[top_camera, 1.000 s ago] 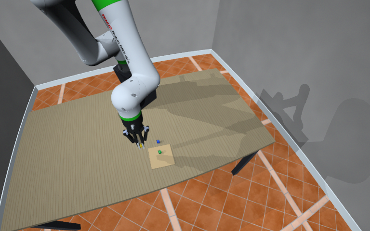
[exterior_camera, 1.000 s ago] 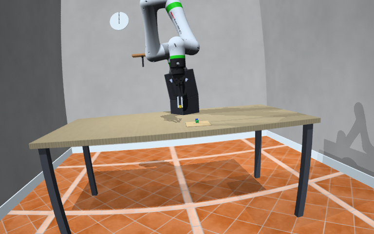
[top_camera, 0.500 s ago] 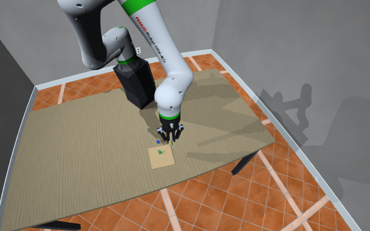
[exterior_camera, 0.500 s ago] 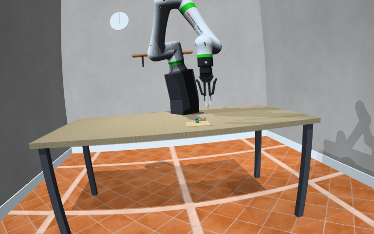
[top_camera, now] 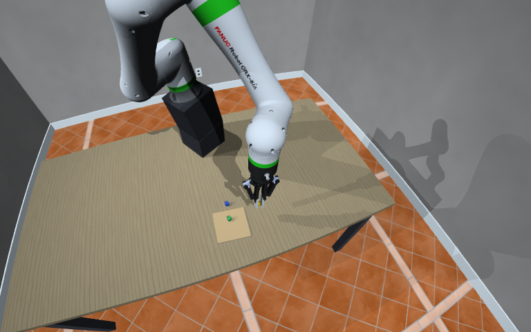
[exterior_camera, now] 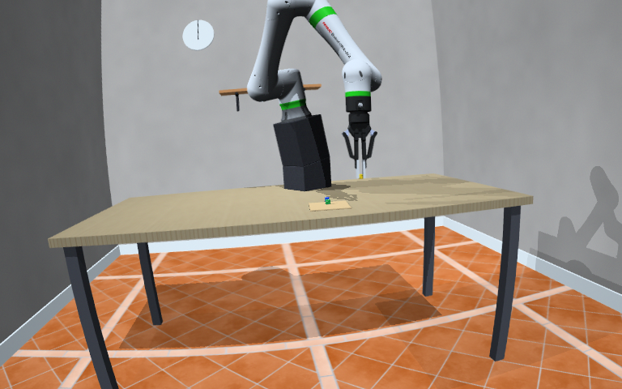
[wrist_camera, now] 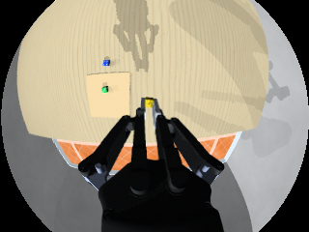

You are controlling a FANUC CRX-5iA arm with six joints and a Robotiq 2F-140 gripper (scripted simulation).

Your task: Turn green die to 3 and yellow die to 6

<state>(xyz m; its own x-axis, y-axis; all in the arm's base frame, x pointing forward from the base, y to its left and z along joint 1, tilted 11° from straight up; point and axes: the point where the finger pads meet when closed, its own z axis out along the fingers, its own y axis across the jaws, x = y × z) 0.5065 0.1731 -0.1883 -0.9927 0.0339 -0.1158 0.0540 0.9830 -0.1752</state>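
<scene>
The yellow die lies 1 cm behind my hand and 3 cm below it. The rest, counted from my hand: tan mat: 1 cm ahead, 12 cm to the right, 12 cm below; blue die: 9 cm behind, 12 cm to the right, 12 cm below; green die: 1 cm behind, 12 cm to the right, 11 cm below.
</scene>
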